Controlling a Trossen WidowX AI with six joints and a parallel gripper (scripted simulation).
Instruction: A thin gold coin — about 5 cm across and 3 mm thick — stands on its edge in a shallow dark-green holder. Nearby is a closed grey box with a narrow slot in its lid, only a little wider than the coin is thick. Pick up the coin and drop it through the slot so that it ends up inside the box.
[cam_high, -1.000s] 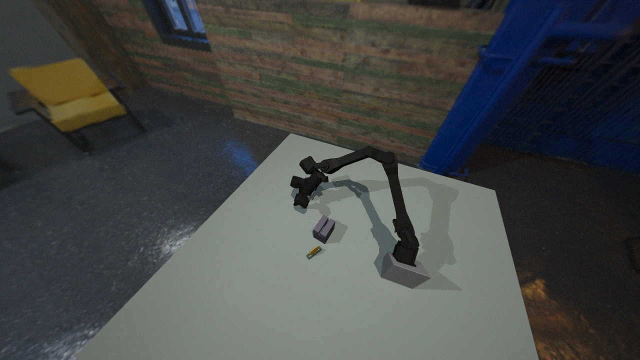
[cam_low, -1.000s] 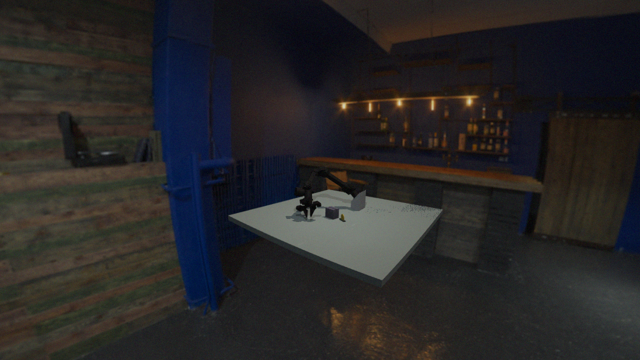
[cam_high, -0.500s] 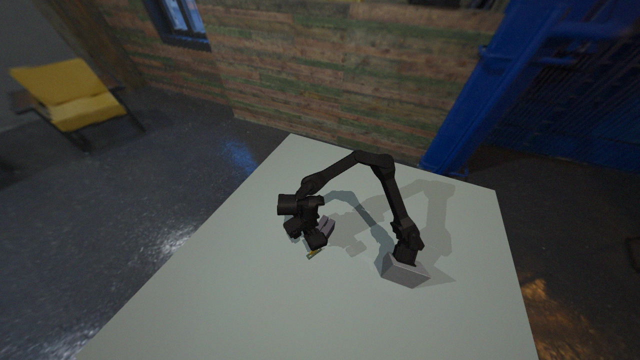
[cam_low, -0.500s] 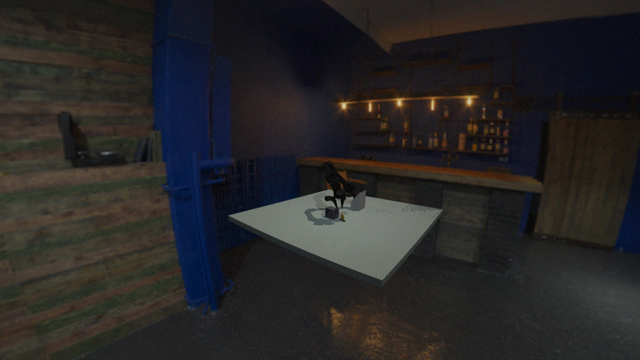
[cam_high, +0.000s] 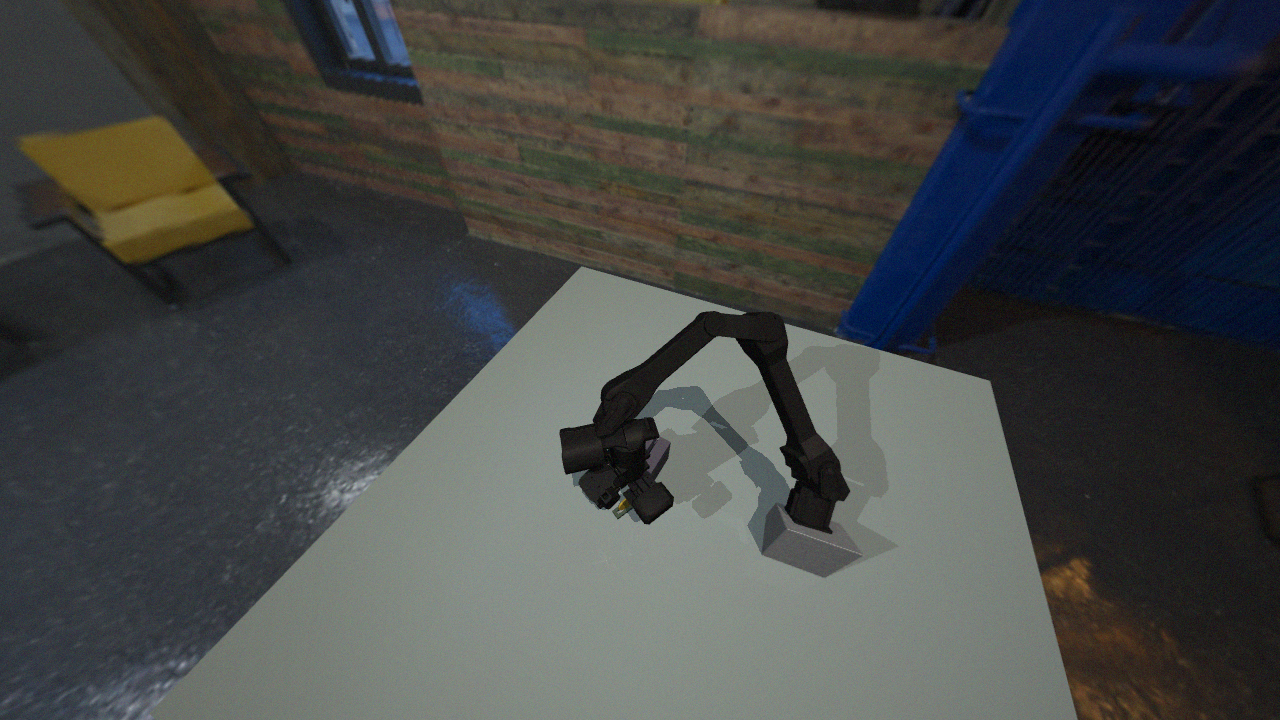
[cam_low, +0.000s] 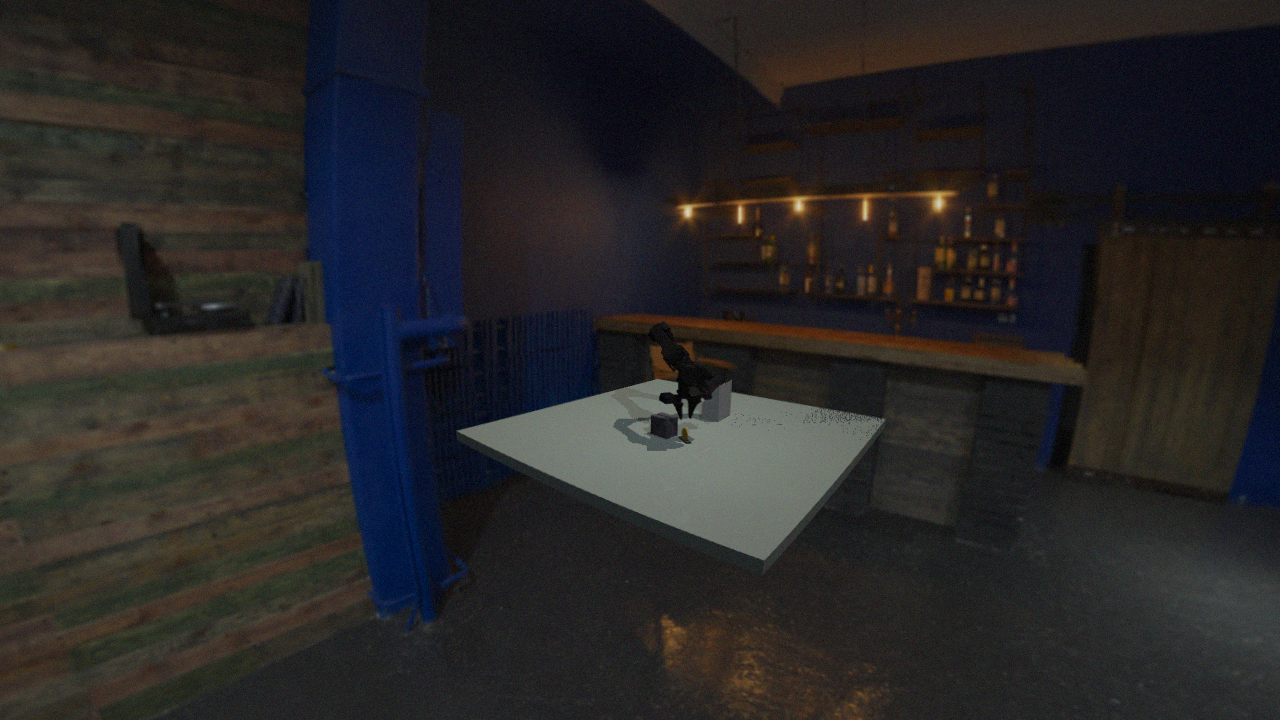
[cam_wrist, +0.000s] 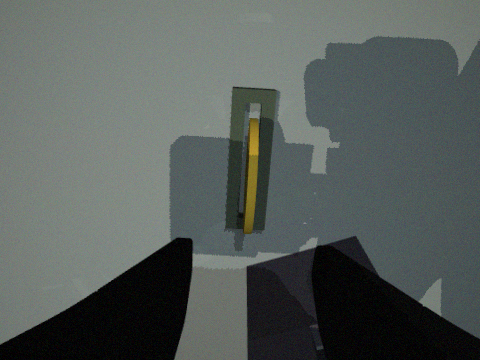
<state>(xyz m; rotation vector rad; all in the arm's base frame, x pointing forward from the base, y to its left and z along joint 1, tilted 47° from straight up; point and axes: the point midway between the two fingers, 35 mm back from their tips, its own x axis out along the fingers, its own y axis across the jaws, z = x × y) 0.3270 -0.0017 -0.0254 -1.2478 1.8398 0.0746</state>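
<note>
The gold coin is 60 mm below my gripper tip.
</note>
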